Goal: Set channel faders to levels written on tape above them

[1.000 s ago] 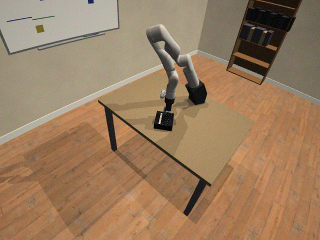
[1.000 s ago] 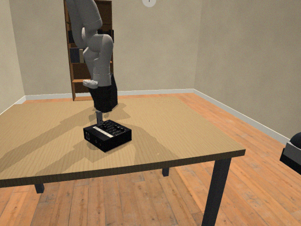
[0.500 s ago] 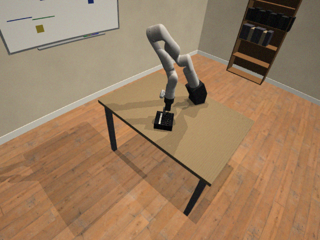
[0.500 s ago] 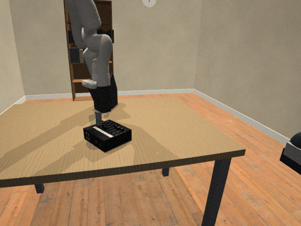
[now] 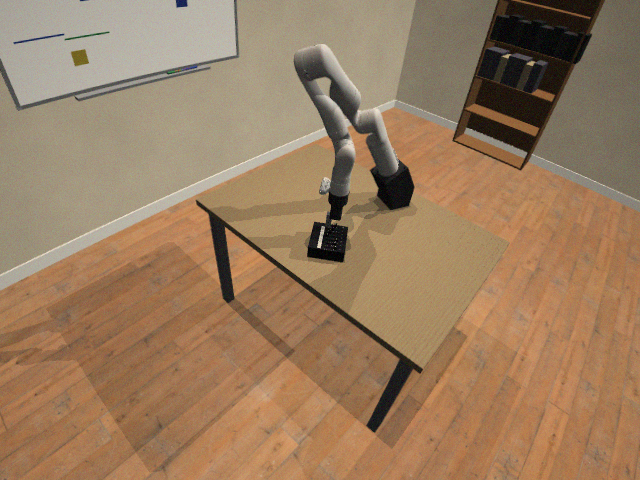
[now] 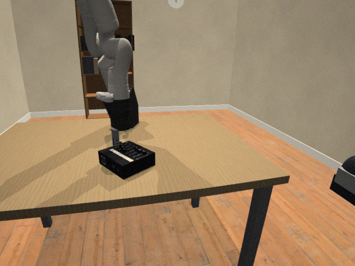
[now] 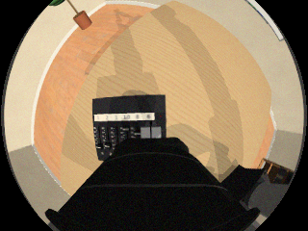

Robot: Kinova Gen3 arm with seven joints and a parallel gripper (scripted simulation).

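Right now my hand is 10 mm past the fader, 20 mm to the right of it and 20 mm above it.
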